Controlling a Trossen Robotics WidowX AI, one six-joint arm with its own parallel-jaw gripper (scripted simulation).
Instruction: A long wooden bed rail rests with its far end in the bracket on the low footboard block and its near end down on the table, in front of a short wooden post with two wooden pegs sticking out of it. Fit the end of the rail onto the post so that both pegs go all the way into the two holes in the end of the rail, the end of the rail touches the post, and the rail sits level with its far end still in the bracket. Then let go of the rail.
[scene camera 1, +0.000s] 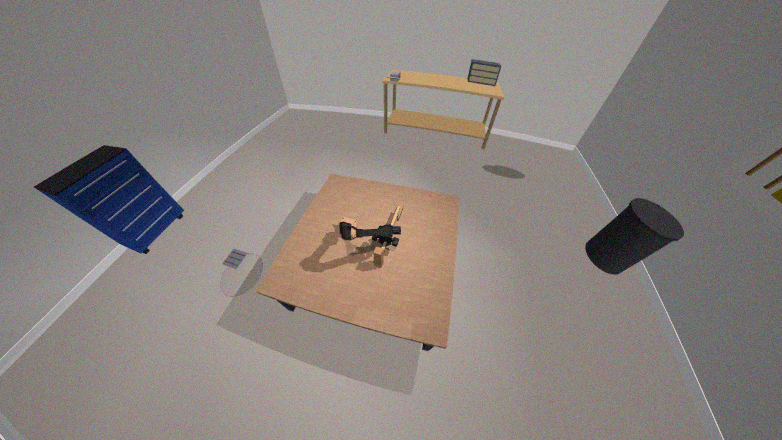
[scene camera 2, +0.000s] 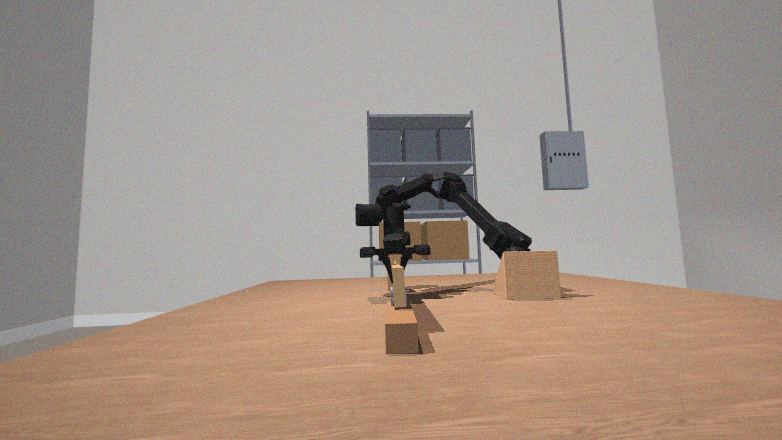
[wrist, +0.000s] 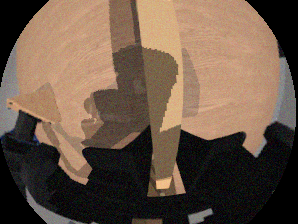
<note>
I see my gripper (scene camera 2: 396, 283).
My gripper is seen too in the wrist view (wrist: 159, 126).
</note>
